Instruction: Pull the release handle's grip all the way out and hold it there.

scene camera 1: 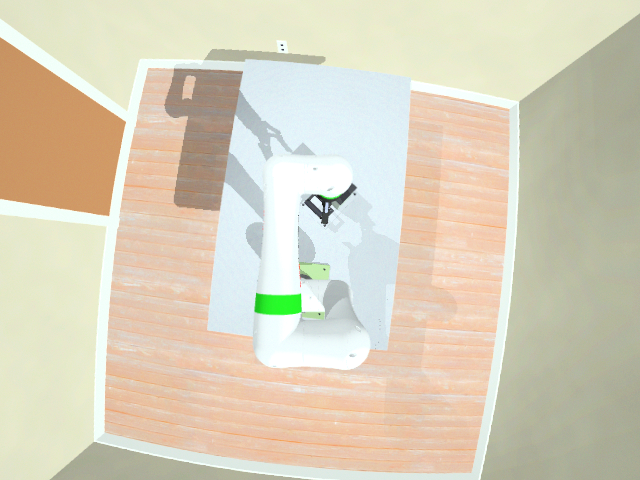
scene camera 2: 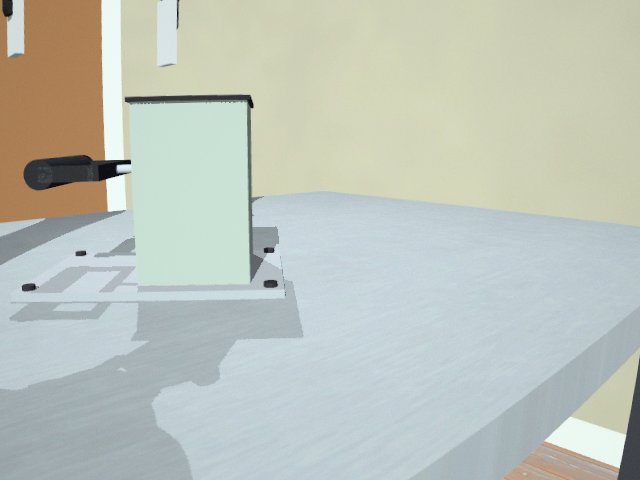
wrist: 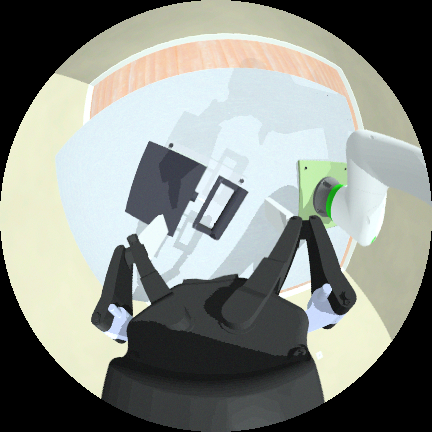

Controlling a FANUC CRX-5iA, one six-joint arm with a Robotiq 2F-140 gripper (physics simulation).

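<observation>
The release handle is a dark rectangular loop with a thick grip [scene camera 2: 56, 171] [wrist: 233, 212]. It stands out sideways from a pale green box [scene camera 2: 191, 191] with a dark lid [wrist: 147, 187]; a short light rod [scene camera 2: 124, 168] shows between loop and box. The box stands on a bolted plate [scene camera 2: 206, 295]. My gripper [scene camera 2: 90, 59] [wrist: 213, 215] is wide open and empty, its pale fingertips above the level of the lid in scene camera 2. In the wrist view the handle appears between the fingertips. In scene camera 1 the arm hides the box and handle, and part of the gripper [scene camera 1: 326, 207].
The grey table [scene camera 1: 330, 103] [scene camera 2: 413, 289] [wrist: 105, 155] carries the fixture and the green mounting plate [scene camera 1: 316, 270] [wrist: 307, 187] of the arm's base. The white arm [scene camera 1: 281, 232] [wrist: 367, 200] stretches over the table. Walls [scene camera 1: 439, 41] surround the wooden floor [scene camera 1: 454, 232].
</observation>
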